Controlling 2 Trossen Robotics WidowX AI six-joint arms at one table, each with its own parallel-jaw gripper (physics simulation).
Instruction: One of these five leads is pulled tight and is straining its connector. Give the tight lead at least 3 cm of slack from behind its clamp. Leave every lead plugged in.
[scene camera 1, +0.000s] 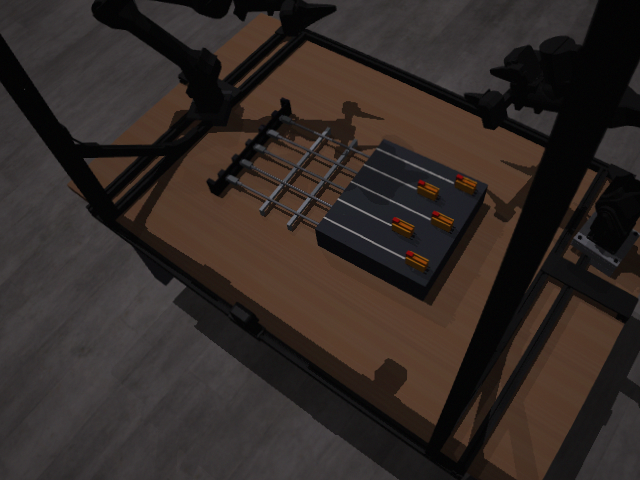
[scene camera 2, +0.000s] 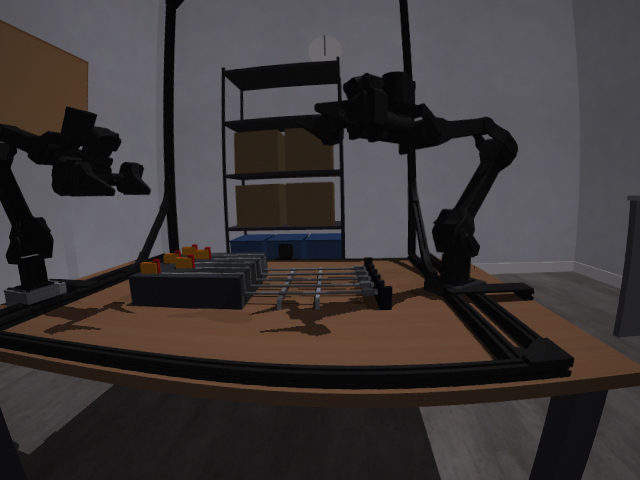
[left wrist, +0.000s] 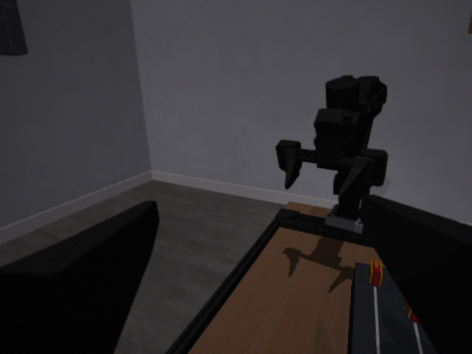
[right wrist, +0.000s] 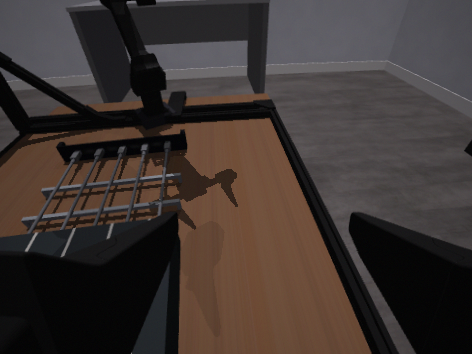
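Seen in the pictures: left gripper, fingertip midpoint: (scene camera 2: 304, 114) (left wrist: 259, 208); right gripper, fingertip midpoint: (scene camera 1: 477, 83) (scene camera 2: 133, 192) (left wrist: 311, 192) (right wrist: 263, 221); left arm's base, origin of the base link: (scene camera 1: 209, 103) (scene camera 2: 455, 280) (right wrist: 154, 110); right arm's base, origin of the base link: (scene camera 1: 607, 235) (scene camera 2: 35, 285) (left wrist: 347, 213).
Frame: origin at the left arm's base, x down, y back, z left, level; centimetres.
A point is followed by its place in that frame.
Five thin grey leads run side by side from grey plugs in a black bar (scene camera 1: 217, 184) @[x -0.8, y -8.7, z -25.3 cm] (scene camera 2: 384, 298) @[x 0.4, y -20.2, z 0.8 cm] (right wrist: 134, 146) @[x 0.3, y -15.7, z -10.6 cm], over two grey rails, onto a dark block (scene camera 1: 372, 204) @[x -3.9, y -44.1, z -29.8 cm] (scene camera 2: 186, 290) (left wrist: 360, 310) @[x -3.9, y -55.8, z -18.2 cm]. On the block each lead ends at an orange-and-red fitting, such as the nearest fitting (scene camera 1: 416, 260) @[x -6.1, y -53.8, z -43.4 cm] (scene camera 2: 150, 267) @[x -5.4, y -62.8, z -23.0 cm]. All leads look nearly straight; I cannot tell which is tight. My left gripper (scene camera 2: 308, 114) @[x -32.4, y -35.0, z 0.0 cm] (left wrist: 259, 208) @[x -32.4, y -35.0, z 0.0 cm] is open and empty, high above the rails' side. My right gripper (scene camera 1: 478, 82) @[x -21.1, y -63.1, z -11.1 cm] (scene camera 2: 131, 192) @[x -21.1, y -63.1, z -11.1 cm] (left wrist: 311, 192) @[x -21.1, y -63.1, z -11.1 cm] (right wrist: 263, 221) @[x -21.1, y -63.1, z -11.1 cm] is open and empty, raised beyond the block's far side.
A black frame rail (scene camera 2: 289, 373) @[x 0.8, y -44.4, z 17.1 cm] edges the wooden table (scene camera 1: 289, 289) @[x 2.7, y -28.9, z -47.8 cm]. A dark upright post (scene camera 1: 522, 248) @[x -69.2, y -59.0, z -76.8 cm] crosses the right of scene camera 1. A shelf unit (scene camera 2: 281, 174) with boxes stands behind the table. A grey desk (right wrist: 185, 25) stands beyond the left arm's base.
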